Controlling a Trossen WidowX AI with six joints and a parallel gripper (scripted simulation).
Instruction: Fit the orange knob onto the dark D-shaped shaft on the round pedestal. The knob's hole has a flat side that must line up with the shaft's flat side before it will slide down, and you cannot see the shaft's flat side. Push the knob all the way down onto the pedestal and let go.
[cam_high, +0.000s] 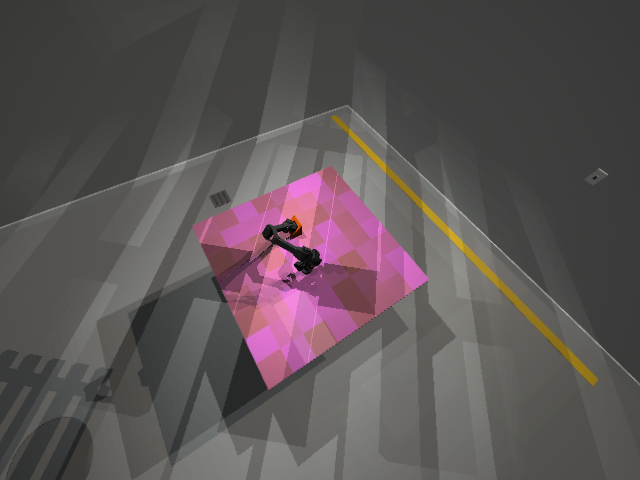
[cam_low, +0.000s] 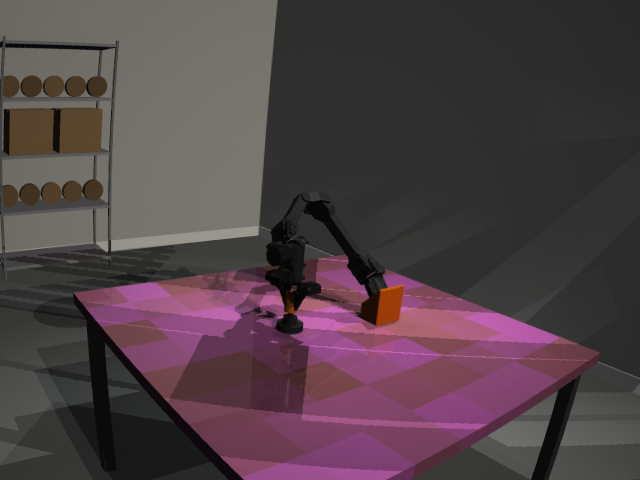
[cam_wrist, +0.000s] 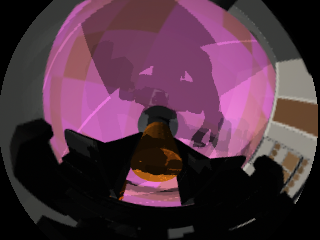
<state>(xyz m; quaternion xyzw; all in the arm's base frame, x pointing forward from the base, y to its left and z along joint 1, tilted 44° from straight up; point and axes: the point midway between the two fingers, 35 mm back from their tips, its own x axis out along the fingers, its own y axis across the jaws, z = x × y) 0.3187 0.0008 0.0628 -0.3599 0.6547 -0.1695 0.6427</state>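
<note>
Right now my gripper tip is 2 cm below the orange knob. From my gripper tip the other things lie so: dark round pedestal 4 cm below.
</note>
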